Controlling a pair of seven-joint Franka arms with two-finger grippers.
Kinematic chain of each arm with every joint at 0, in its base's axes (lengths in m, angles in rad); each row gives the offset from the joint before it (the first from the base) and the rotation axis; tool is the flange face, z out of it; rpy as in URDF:
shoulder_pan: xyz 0 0 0.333 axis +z
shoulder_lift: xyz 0 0 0 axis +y
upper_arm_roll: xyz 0 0 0.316 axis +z
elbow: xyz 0.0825 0 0 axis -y
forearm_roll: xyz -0.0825 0 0.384 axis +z
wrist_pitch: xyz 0 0 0 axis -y
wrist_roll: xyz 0.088 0 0 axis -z
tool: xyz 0 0 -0.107 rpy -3.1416 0 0
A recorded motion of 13 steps. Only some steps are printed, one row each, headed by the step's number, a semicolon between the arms.
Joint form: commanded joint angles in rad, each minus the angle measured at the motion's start. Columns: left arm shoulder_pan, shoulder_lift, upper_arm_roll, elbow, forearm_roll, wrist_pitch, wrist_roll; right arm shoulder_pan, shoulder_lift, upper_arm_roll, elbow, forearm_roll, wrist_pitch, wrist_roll.
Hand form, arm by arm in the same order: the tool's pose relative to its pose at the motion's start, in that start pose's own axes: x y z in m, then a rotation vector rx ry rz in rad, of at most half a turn. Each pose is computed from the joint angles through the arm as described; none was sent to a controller.
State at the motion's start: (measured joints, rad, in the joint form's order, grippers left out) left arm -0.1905 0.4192 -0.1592 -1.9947 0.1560 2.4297 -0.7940; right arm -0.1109 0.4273 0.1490 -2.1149 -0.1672 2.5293 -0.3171
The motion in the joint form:
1: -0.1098 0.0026 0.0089 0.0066 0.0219 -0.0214 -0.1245; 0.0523 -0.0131 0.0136 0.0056 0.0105 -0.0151 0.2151
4: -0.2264 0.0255 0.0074 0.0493 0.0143 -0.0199 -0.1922; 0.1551 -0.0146 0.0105 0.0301 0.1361 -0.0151 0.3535
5: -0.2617 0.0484 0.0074 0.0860 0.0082 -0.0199 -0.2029; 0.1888 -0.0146 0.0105 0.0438 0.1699 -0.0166 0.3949
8: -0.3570 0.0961 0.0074 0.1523 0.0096 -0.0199 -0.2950; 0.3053 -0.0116 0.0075 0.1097 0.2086 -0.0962 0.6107
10: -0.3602 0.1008 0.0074 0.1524 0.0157 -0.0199 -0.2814; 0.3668 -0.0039 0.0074 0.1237 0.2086 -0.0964 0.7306
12: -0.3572 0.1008 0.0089 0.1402 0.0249 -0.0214 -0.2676; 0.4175 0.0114 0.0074 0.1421 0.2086 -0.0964 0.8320
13: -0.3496 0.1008 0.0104 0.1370 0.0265 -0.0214 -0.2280; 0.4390 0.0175 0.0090 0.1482 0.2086 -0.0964 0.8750
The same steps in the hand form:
1: -0.0412 0.0452 -0.0013 0.0211 0.0040 -0.0070; 0.0166 -0.0332 -0.0101 0.0054 0.0078 0.1599
4: -0.0865 0.1023 -0.0076 -0.0062 0.0136 0.0337; 0.0431 -0.0835 -0.0221 0.0744 0.0401 0.3010
5: -0.0972 0.1233 -0.0094 -0.0230 0.0165 0.0506; 0.0526 -0.1007 -0.0280 0.0948 0.0511 0.3362
8: -0.1372 0.1709 -0.0093 -0.0472 0.0212 0.0490; 0.0788 -0.1633 -0.0475 0.1252 0.0186 0.4661
10: -0.1392 0.1717 -0.0064 -0.0419 0.0222 0.0704; 0.0867 -0.1998 -0.0498 0.1284 0.0152 0.5251
12: -0.1394 0.1670 -0.0010 -0.0268 0.0212 0.0881; 0.0930 -0.2304 -0.0490 0.1321 0.0098 0.5767
13: -0.1351 0.1632 0.0006 -0.0223 0.0214 0.1204; 0.0948 -0.2445 -0.0483 0.1338 0.0059 0.5971

